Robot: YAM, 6 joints.
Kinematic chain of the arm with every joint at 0, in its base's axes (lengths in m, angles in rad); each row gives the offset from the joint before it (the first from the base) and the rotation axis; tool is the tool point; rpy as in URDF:
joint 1: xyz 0 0 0.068 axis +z
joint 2: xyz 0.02 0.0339 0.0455 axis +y
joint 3: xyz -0.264 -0.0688 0 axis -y
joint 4: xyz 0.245 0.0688 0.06 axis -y
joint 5: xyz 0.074 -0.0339 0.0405 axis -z
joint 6: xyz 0.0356 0 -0.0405 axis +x
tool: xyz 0 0 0 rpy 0 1.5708 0
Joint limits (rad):
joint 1: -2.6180..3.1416
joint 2: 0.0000..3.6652
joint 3: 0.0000..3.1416
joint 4: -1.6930..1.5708
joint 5: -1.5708..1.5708
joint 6: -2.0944..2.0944
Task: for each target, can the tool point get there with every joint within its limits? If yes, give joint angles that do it. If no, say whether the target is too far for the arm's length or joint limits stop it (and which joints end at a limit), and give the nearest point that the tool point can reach.
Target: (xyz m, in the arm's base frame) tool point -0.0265 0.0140 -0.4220
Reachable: no: joint limits stop it (at a limit: joint 2) | nearest point -0.0674 0.0356 -0.3366 | short by 0.097 m
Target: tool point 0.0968 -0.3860 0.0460
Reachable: yes | joints -1.3855 2.2407 1.1952 -0.1304 -0.7410 -0.6367
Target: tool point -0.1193 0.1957 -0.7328
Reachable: no: too far | nearest point -0.1243 0.2039 -0.3802 | short by 0.353 m
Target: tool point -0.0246 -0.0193 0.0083
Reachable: yes | joints -0.5858 3.2857 0.4283 -0.9657 0.9841 -1.4177
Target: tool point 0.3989 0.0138 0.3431
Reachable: yes | joints 0.0239 1.6447 1.3424 0.1368 -0.1200 -1.2322
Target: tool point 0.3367 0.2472 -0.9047
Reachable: no: too far | nearest point 0.2551 0.1873 -0.3739 | short by 0.540 m
